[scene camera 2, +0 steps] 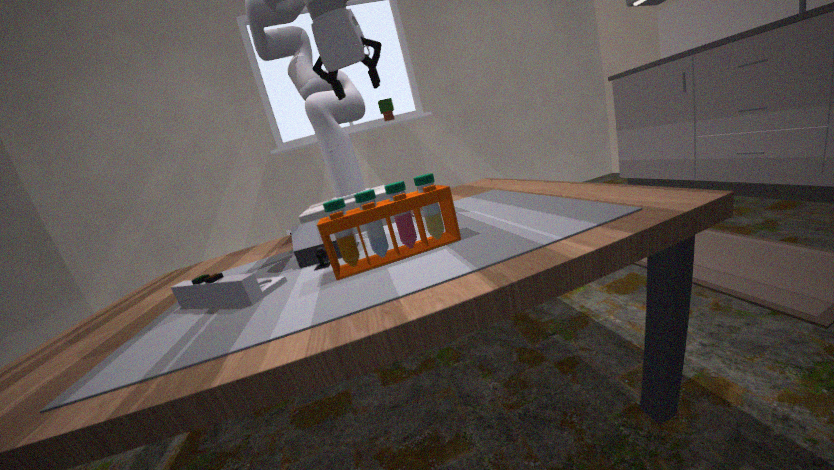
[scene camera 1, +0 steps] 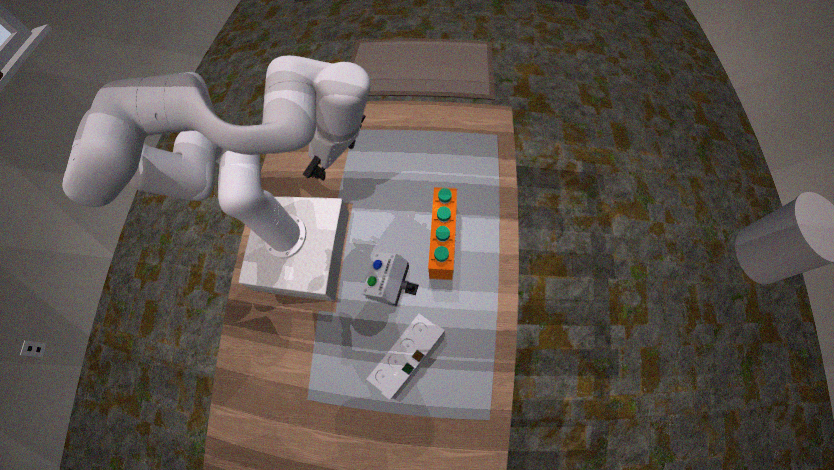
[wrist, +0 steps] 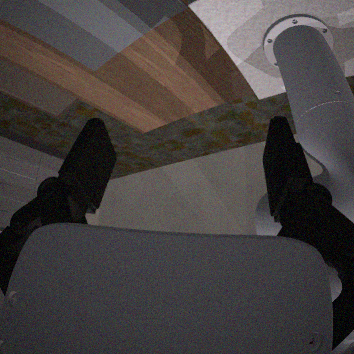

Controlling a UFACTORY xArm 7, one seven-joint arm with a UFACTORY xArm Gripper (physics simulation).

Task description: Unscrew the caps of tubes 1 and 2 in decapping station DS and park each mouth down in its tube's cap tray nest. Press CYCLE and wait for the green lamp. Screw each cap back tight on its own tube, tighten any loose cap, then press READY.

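Where they show: gripper, fingertip midpoint: (scene camera 2: 359, 93) (scene camera 1: 332, 159) (wrist: 185, 135); arm's base, origin of the base link: (scene camera 2: 351, 196) (scene camera 1: 285, 236) (wrist: 297, 43).
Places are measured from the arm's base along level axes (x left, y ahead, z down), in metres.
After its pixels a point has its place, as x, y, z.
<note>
An orange rack (scene camera 1: 441, 272) @(-0.008, 0.427, 0.021) (scene camera 2: 328, 251) @(-0.001, 0.454, 0.037) holds tubes upright, with amber (scene camera 2: 349, 249) @(0.027, 0.435, 0.048), blue (scene camera 2: 378, 240) @(0.076, 0.429, 0.048), pink (scene camera 2: 406, 229) @(0.126, 0.422, 0.044) and yellow (scene camera 2: 434, 223) @(0.176, 0.415, 0.048) contents. Each wears a green cap; the end caps (scene camera 1: 444, 195) @(0.174, 0.401, -0.034) (scene camera 1: 441, 253) @(0.022, 0.421, -0.034) show from above. Tube numbers are unreadable. A grey-white box (scene camera 1: 398, 270) @(-0.022, 0.321, 0.027) (scene camera 2: 305, 240) @(-0.075, 0.321, 0.035) has a blue button (scene camera 1: 377, 264) @(-0.020, 0.267, 0.016), a green button (scene camera 1: 371, 281) @(-0.066, 0.263, 0.016) and a black fitting (scene camera 1: 411, 287) @(-0.049, 0.356, 0.068) on its side. A white tray (scene camera 1: 430, 335) @(-0.165, 0.431, 0.042) (scene camera 2: 215, 296) @(-0.224, 0.426, 0.067) has round nest marks, a brown square (scene camera 1: 417, 355) @(-0.221, 0.411, 0.033) and a dark green square (scene camera 1: 407, 368) @(-0.257, 0.395, 0.033). My gripper (scene camera 1: 336, 154) @(0.110, 0.180, -0.242) (scene camera 2: 358, 89) @(0.110, 0.180, -0.242) (wrist: 185, 135) @(0.110, 0.180, -0.242) is open and empty, high above the table's far end, away from the rack.
The arm's white base block (scene camera 1: 291, 280) @(-0.113, 0.058, 0.000) stands left of the grey mat (scene camera 1: 466, 385) @(-0.273, 0.545, 0.087) on the wooden table (scene camera 1: 350, 443) @(-0.493, 0.289, 0.090). The box lies between base block and rack; the tray sits nearer the camera in scene view 1. A pale cylinder (scene camera 1: 776, 242) shows at the far right.
</note>
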